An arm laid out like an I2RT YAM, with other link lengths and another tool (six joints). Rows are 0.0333 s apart.
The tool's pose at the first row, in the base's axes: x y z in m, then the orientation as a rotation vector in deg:
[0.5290, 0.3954, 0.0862, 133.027, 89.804, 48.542]
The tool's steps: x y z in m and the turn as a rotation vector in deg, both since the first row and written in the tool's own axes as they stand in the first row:
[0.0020, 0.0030, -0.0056, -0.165, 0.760, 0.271]
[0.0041, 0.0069, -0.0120, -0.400, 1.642, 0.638]
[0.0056, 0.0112, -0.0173, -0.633, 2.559, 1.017]
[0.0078, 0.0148, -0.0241, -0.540, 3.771, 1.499]
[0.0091, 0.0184, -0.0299, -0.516, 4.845, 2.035]
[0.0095, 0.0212, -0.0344, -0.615, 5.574, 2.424]
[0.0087, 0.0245, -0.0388, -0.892, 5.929, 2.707]
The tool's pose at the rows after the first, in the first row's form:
[0.5287, 0.3952, 0.0929, 133.125, 89.697, 49.684]
[0.5286, 0.3946, 0.1006, 133.253, 89.479, 51.048]
[0.5294, 0.3935, 0.1075, 133.382, 89.256, 52.462]
[0.5289, 0.3931, 0.1154, 133.803, 89.287, 54.101]
[0.5288, 0.3920, 0.1223, 134.232, 89.145, 55.619]
[0.5285, 0.3906, 0.1274, 134.459, 88.924, 56.724]
[0.5283, 0.3879, 0.1323, 134.494, 88.533, 57.413]

